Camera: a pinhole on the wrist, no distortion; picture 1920 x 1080 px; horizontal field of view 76.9 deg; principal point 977.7 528.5 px. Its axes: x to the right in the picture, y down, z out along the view. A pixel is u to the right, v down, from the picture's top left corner.
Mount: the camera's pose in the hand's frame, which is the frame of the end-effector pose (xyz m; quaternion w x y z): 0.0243 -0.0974 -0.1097 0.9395 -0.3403 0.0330 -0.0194
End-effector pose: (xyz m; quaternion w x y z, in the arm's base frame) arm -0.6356 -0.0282 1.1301 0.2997 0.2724 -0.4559 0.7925
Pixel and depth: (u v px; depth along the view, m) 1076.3 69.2 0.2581
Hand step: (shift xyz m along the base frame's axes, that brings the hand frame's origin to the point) -0.0122 -0.1147 0.1151
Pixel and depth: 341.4 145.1 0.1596
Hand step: 0.0614 -0.0425 0.0039
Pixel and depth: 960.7 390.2 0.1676
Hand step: -0.0145 -0.0178 0.0405
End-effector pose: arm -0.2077 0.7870 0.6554 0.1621 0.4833 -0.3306 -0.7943
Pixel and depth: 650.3 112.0 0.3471
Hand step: -0.1885 0.0859 0.1302
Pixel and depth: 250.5 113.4 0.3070
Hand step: -0.1122 0.1334 0.1742
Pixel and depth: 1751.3 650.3 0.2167
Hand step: -0.1202 -0.1263 -0.0734
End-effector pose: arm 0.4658 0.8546 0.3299 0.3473 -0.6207 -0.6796 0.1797
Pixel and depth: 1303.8 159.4 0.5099
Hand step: -0.1855 0.2778 -0.2783
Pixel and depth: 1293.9 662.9 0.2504
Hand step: 0.0162 0.1300 -0.0693
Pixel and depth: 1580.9 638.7 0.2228
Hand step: 0.0109 0.1642 -0.0280
